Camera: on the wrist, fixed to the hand. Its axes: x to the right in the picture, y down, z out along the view.
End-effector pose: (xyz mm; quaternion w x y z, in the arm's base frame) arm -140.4 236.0 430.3 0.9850 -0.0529 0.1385 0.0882
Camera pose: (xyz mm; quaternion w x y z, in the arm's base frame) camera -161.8 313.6 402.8 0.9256 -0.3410 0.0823 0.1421
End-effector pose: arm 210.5 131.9 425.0 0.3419 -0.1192 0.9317 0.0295
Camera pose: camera 176.9 208.7 439.6 0.3129 -0.2008 0.8732 0.3152
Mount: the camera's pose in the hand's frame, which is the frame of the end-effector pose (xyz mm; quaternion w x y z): -0.1 82.2 -21.9 0.9537 -0.2993 -0.0246 0.0155
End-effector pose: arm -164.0 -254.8 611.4 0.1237 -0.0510 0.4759 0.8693
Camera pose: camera -186.2 -315.7 666.5 0.1009 -0.0569 0.1914 0.9746
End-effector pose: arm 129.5 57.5 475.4 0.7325 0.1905 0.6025 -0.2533
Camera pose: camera 161.6 136.0 468.9 0.7744 -0.0345 0.6294 -0.0546
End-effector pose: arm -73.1 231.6 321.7 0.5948 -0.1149 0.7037 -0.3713
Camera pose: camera -70.3 297.5 268.0 0.5559 -0.2858 0.7694 -0.1314
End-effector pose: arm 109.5 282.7 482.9 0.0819 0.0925 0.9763 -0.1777
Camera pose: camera 124.1 366.2 475.9 0.1326 0.0745 0.9808 0.1217
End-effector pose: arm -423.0 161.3 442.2 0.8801 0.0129 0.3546 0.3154
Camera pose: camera -481.8 222.7 446.1 0.8471 -0.2379 0.2219 0.4203
